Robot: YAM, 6 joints.
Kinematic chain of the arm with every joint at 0, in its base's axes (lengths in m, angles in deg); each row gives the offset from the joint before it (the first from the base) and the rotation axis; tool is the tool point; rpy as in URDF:
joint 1: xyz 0 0 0.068 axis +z
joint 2: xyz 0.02 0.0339 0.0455 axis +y
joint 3: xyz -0.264 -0.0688 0 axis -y
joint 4: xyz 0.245 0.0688 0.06 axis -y
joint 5: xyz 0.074 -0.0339 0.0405 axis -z
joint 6: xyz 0.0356 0 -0.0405 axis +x
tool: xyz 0 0 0 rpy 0 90 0
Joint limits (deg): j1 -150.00..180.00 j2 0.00..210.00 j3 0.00..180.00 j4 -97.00..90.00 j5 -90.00..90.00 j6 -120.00..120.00
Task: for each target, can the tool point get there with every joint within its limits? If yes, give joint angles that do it. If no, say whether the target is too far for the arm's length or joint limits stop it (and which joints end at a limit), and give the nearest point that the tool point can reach.
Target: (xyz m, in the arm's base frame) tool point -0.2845 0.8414 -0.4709
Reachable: no: too far | nearest point -0.1743 0.5154 -0.2275 | short by 0.422 m
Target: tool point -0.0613 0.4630 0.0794
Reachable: yes | joints 101.41 151.60 120.91 -77.01 62.30 -36.11
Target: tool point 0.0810 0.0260 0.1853
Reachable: yes | joints -3.31 36.54 23.85 -65.23 -59.32 33.35
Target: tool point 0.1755 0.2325 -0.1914
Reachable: yes | joints 53.79 187.42 109.44 -78.49 6.89 -90.65
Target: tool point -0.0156 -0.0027 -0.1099
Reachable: yes | joints 54.61 185.15 31.46 -6.05 -18.35 -82.06
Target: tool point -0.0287 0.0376 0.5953
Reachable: yes | joints 135.31 48.07 79.70 44.51 10.63 58.24
